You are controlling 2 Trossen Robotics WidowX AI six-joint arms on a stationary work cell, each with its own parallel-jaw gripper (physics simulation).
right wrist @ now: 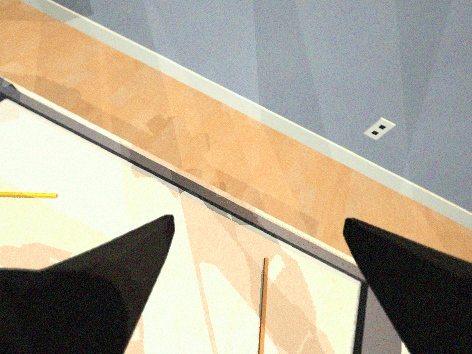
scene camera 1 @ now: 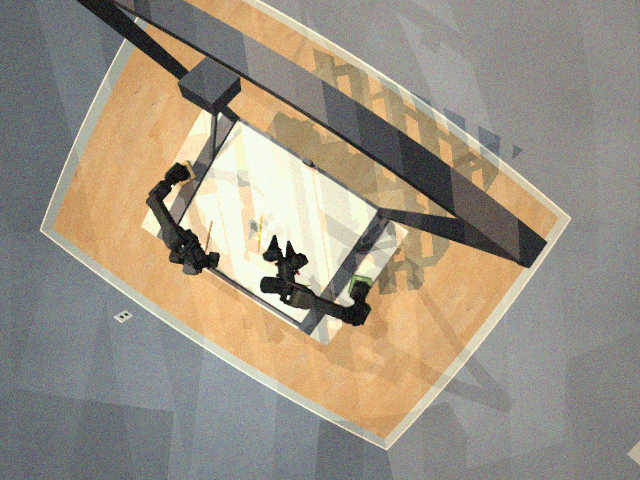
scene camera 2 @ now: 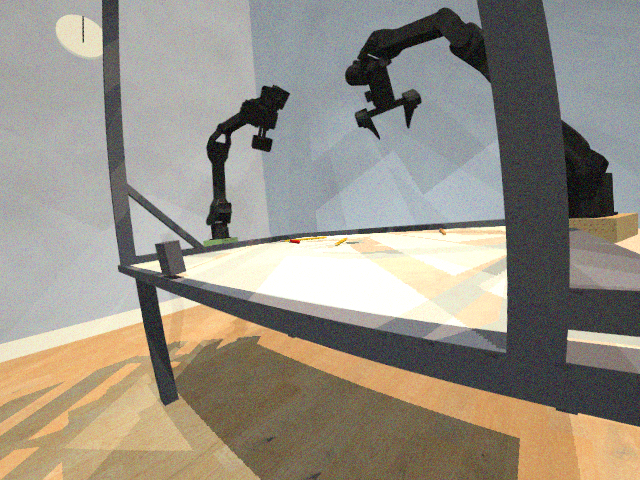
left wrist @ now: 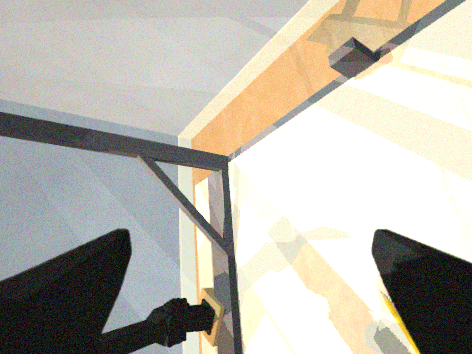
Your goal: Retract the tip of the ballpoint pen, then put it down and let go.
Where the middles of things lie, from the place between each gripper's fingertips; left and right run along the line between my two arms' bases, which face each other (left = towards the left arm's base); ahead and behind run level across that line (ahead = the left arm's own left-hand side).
The dark block (scene camera 2: 169, 253) is 620 mm behind my right hand, 280 mm below it and 120 mm to the left of it.
Right now my left hand is 320 mm above the dark block, 310 mm past it and 110 mm to the left of it.
